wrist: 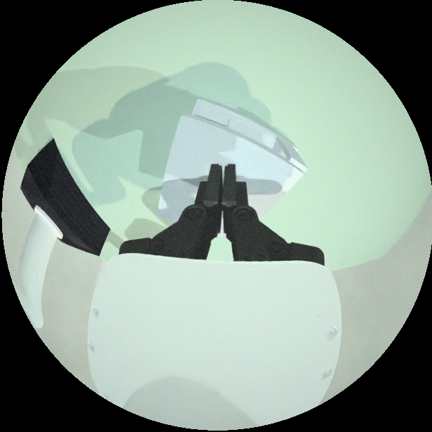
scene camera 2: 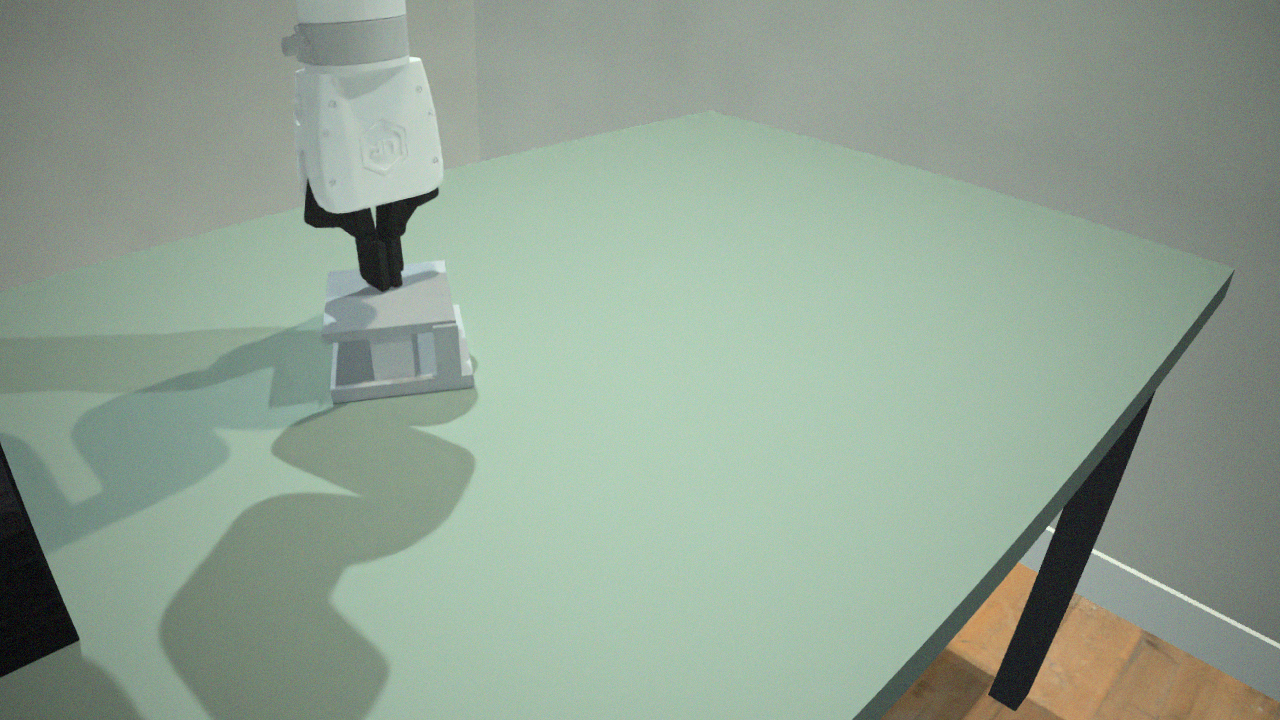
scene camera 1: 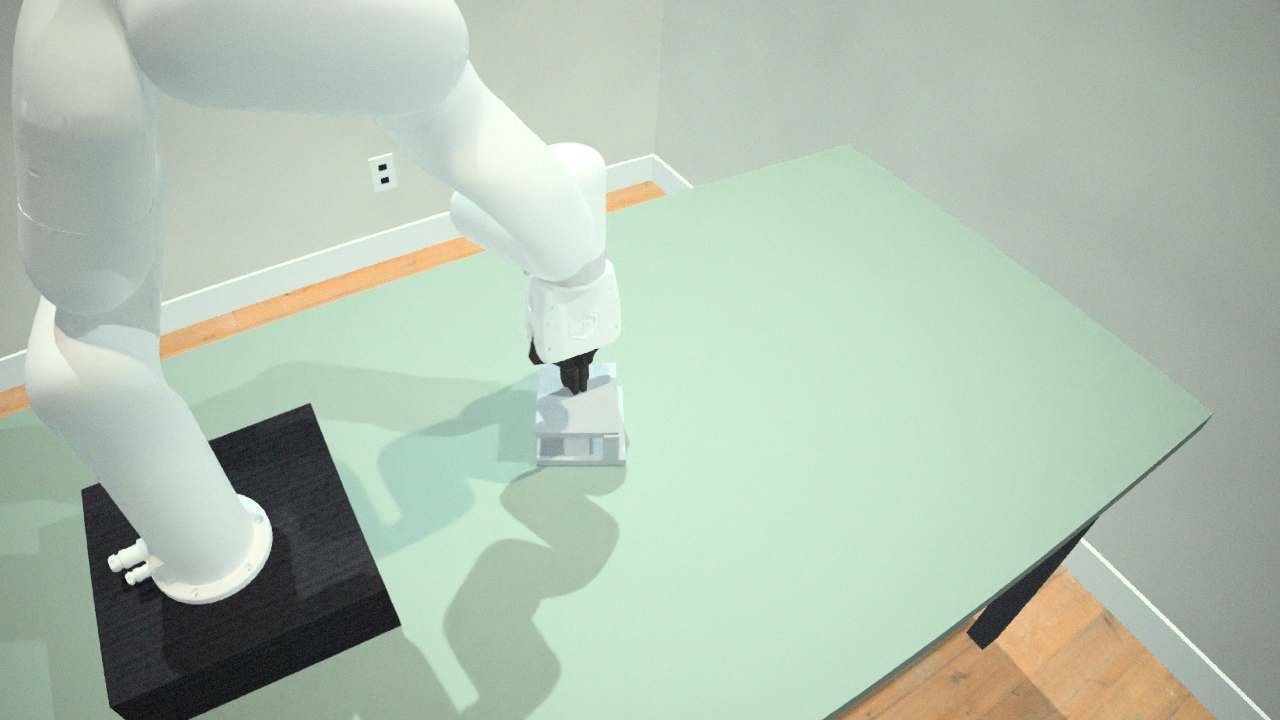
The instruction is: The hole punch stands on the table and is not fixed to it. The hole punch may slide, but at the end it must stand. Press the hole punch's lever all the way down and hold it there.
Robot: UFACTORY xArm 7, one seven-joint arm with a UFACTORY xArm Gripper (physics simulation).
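Pixels of known places: gripper, fingertip midpoint: [scene camera 2: 383, 284] [scene camera 1: 575, 386]; arm's base at its link origin: [scene camera 1: 212, 548].
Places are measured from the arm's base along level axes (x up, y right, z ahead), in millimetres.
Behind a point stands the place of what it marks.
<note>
The hole punch [scene camera 1: 581, 462] @(y 59, x -71, z 404 mm) [scene camera 2: 402, 389] @(y 59, x -72, z 403 mm) [wrist: 210, 110] is pale grey and stands upright on its base on the green table. Its lever [scene camera 1: 577, 418] @(y 34, x -22, z 415 mm) [scene camera 2: 393, 315] @(y 40, x -22, z 415 mm) [wrist: 200, 150] is a broad flat plate over the top; an opening shows between the plate and the base at the side facing the scene cameras. My gripper [scene camera 1: 580, 391] @(y -11, x -22, z 440 mm) [scene camera 2: 386, 287] @(y -11, x -22, z 440 mm) [wrist: 224, 180] is shut and empty, pointing down, with its fingertips at the lever's upper face, toward the far edge. They look to be touching it. Whether the lever is at the bottom of its travel I cannot tell.
The green table [scene camera 1: 850, 376] @(y 133, x -78, z 791 mm) [scene camera 2: 760, 358] @(y 215, x -78, z 637 mm) [wrist: 340, 125] carries the arm's black base block [scene camera 1: 313, 501] @(y 0, x 0, z 112 mm) [scene camera 2: 26, 573] @(y 133, x -25, z 128 mm) [wrist: 65, 200], left of the hole punch in the scene views. The grey wall [scene camera 1: 1029, 116] [scene camera 2: 984, 80] stands behind the table.
</note>
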